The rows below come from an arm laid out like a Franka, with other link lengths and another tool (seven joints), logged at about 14 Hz.
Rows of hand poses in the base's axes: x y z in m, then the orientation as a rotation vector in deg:
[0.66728, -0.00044, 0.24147, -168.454, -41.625, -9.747]
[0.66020, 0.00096, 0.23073, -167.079, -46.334, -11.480]
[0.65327, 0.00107, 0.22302, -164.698, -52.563, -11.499]
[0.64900, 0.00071, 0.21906, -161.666, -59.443, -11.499]
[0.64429, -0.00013, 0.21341, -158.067, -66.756, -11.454]
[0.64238, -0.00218, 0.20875, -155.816, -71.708, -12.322]
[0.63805, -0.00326, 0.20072, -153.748, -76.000, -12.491]
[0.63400, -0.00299, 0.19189, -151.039, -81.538, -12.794]
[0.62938, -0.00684, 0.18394, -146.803, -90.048, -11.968]
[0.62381, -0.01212, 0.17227, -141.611, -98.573, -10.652]
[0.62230, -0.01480, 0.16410, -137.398, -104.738, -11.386]
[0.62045, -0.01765, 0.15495, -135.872, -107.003, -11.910]
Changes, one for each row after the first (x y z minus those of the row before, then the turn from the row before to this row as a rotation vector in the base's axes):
[-0.00708, 0.00140, -0.01074, 0.176, -1.316, 3.158]
[-0.00693, 0.00011, -0.00771, 0.281, -0.211, 4.399]
[-0.00427, -0.00036, -0.00396, 0.394, -0.216, 4.975]
[-0.00471, -0.00084, -0.00565, 0.416, -0.225, 5.411]
[-0.00191, -0.00205, -0.00466, 0.110, -0.859, 3.558]
[-0.00433, -0.00108, -0.00803, -0.056, -0.397, 3.144]
[-0.00405, 0.00027, -0.00883, -0.187, -0.635, 4.050]
[-0.00462, -0.00385, -0.00795, -0.917, -0.350, 6.265]
[-0.00557, -0.00528, -0.01167, -0.814, 0.022, 6.618]
[-0.00151, -0.00268, -0.00817, -0.015, -0.970, 4.869]
[-0.00185, -0.00285, -0.00915, 0.006, -0.555, 1.758]

